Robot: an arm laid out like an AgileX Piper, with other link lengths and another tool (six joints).
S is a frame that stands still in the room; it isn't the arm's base.
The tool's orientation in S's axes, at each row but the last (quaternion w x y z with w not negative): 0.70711, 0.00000, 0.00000, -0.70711; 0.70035, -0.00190, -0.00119, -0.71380; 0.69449, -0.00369, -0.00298, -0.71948; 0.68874, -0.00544, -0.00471, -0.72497; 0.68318, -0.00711, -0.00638, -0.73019
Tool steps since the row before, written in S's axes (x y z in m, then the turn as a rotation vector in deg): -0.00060, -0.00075, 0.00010, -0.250, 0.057, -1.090; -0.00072, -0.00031, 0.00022, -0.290, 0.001, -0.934; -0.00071, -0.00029, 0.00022, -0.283, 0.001, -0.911; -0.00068, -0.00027, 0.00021, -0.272, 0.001, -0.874; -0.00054, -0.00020, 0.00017, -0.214, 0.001, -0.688
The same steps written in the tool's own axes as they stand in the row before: 0.00075, -0.00060, 0.00010, -0.057, -0.250, -1.090; 0.00032, -0.00071, 0.00022, 0.000, -0.289, -0.934; 0.00032, -0.00070, 0.00022, 0.000, -0.282, -0.911; 0.00031, -0.00067, 0.00021, 0.000, -0.271, -0.874; 0.00024, -0.00053, 0.00017, 0.000, -0.213, -0.688
